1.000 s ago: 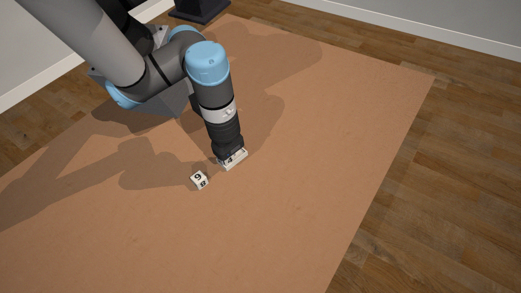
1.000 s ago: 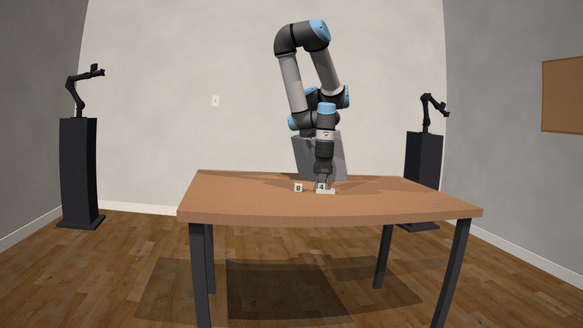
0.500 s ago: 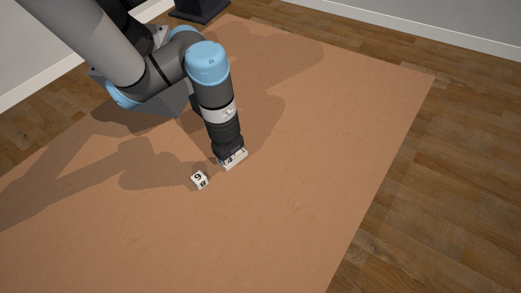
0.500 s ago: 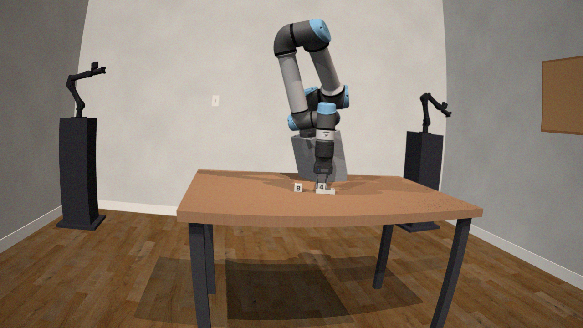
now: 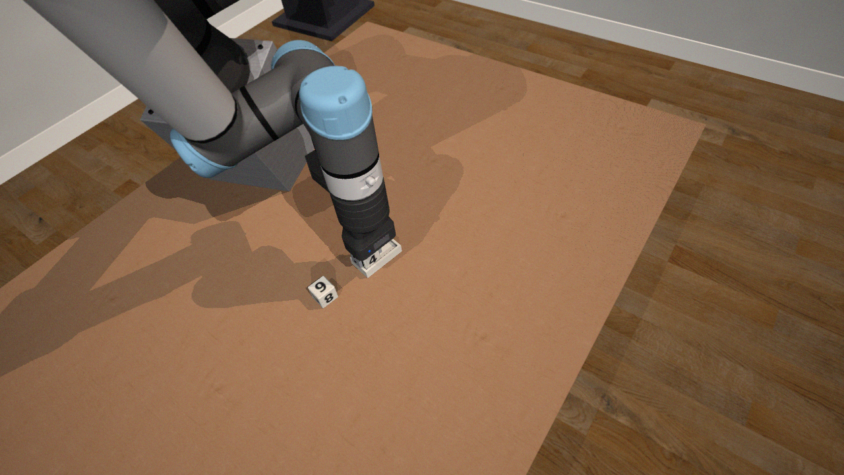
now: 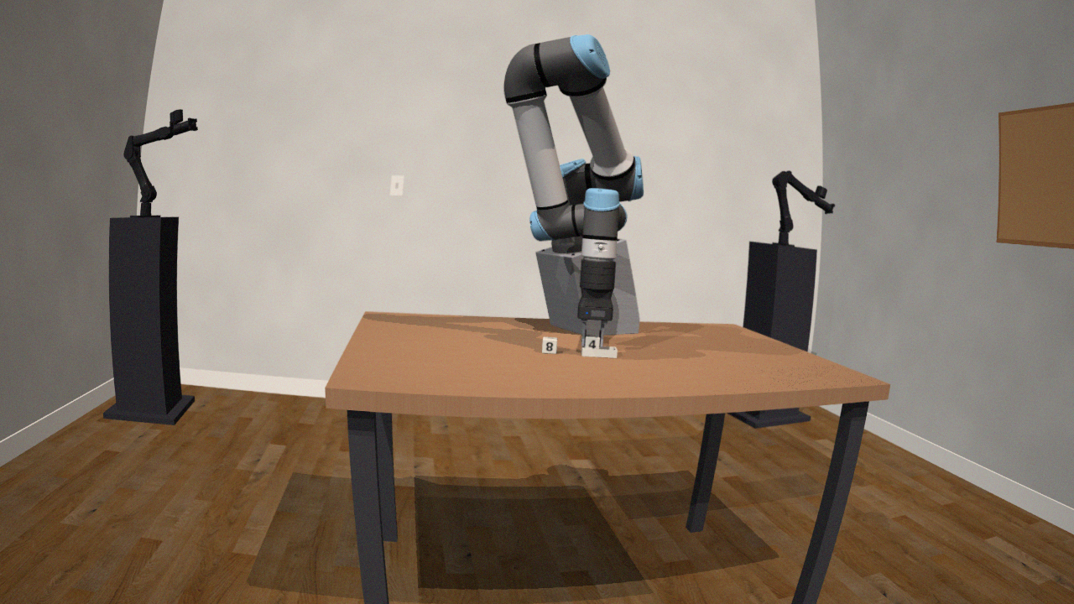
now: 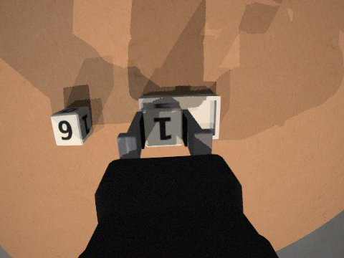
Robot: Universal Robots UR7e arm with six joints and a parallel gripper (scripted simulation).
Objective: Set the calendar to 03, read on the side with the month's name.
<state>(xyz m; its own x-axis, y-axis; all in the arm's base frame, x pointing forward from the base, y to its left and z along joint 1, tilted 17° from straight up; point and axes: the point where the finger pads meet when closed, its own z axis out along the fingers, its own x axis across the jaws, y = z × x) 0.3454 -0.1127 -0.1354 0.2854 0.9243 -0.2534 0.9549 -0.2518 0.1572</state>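
Now: the white tray 3 cm below my hand and 2 cm to the left of it.
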